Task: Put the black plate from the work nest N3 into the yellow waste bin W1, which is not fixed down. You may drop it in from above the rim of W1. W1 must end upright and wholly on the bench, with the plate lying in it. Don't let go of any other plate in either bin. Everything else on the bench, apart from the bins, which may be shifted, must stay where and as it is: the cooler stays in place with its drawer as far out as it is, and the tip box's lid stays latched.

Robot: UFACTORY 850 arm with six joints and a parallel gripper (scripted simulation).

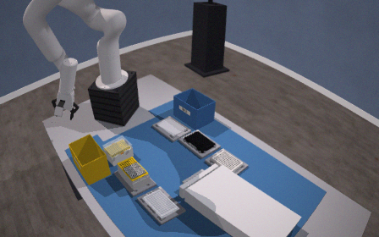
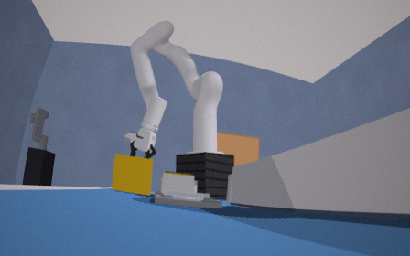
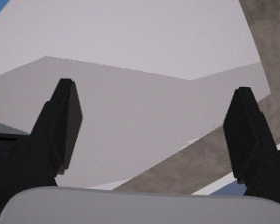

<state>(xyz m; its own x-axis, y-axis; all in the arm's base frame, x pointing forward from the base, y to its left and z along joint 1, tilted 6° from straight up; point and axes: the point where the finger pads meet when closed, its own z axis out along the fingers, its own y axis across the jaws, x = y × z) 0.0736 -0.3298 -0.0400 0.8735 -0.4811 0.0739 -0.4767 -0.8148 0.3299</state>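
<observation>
The black plate lies 58 cm to the left of my hand, 39 cm ahead of it and 13 cm below it. Round my hand: yellow-rimmed tip box (43 cm ahead, 20 cm to the left, 10 cm below); then yellow waste bin W1 (28 cm ahead, 11 cm below, 5 cm to the left); then grey nest (58 cm to the left, 39 cm ahead, 15 cm below).
</observation>
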